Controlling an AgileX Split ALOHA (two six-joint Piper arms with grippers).
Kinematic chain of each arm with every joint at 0, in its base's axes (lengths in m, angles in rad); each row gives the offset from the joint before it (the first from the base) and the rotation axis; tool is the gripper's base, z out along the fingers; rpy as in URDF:
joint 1: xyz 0 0 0.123 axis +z
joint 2: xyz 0 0 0 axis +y
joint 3: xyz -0.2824 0 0.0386 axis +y
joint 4: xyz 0.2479 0 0.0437 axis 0.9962 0 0.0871
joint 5: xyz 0 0 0 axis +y
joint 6: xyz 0.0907 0 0.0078 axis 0.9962 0 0.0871
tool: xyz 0 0 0 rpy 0 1.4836 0
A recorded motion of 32 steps. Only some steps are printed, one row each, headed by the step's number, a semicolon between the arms.
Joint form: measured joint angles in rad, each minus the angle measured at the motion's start. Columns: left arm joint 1, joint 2, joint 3, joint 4, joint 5, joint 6; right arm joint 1, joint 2, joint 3, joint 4, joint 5, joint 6.
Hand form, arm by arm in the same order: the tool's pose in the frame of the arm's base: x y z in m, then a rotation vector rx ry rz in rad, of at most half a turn. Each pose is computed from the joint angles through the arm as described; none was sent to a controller.
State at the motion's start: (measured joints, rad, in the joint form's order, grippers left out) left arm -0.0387 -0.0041 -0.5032 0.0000 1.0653 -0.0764; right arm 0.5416 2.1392 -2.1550 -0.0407 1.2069 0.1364
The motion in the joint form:
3: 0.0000 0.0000 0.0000 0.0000 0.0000 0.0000; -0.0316 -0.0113 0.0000 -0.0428 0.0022 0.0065
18: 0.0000 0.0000 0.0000 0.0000 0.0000 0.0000; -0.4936 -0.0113 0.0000 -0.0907 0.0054 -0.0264
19: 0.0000 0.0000 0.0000 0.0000 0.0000 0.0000; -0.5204 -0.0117 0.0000 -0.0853 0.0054 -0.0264
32: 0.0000 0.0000 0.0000 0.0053 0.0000 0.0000; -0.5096 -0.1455 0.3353 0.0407 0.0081 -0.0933
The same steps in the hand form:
3: -0.0060 0.0002 0.2777 -0.0385 2.0420 -0.0720; 0.4139 0.2234 0.3120 -0.4998 2.6151 0.0996
18: -0.0060 0.0002 0.2777 -0.0385 2.0420 -0.0720; 0.4700 0.0114 0.3123 0.0605 2.6570 -0.1274
19: -0.0060 0.0002 0.2777 -0.0385 2.0420 -0.0720; 0.4700 -0.0008 0.3124 0.0971 2.6571 -0.1289
32: -0.0060 0.0007 0.2777 -0.0388 2.0419 -0.0657; 0.4267 0.0137 0.2770 0.0159 2.8727 0.0146

